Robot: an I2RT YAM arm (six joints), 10 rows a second.
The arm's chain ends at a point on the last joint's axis. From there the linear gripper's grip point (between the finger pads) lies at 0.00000 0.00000 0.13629 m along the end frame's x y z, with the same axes.
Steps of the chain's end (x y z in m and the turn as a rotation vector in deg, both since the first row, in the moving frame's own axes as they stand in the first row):
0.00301 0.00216 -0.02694 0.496 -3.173 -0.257
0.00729 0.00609 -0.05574 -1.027 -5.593 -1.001
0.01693 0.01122 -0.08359 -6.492 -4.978 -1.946
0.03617 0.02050 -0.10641 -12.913 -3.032 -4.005
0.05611 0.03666 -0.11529 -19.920 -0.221 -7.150
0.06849 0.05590 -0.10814 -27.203 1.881 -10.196
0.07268 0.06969 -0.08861 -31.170 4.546 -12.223
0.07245 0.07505 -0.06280 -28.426 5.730 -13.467
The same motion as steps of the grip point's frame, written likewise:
-0.00454 0.00100 -0.02715 0.496 -3.173 -0.257
-0.00597 0.00864 -0.05641 -1.027 -5.593 -1.001
0.00539 0.02681 -0.08498 -6.492 -4.978 -1.946
0.03010 0.05117 -0.11004 -12.913 -3.032 -4.005
0.05852 0.08301 -0.12343 -19.920 -0.221 -7.150
0.07841 0.11747 -0.12325 -27.203 1.881 -10.196
0.09056 0.13849 -0.10862 -31.170 4.546 -12.223
0.09313 0.13765 -0.07981 -28.426 5.730 -13.467

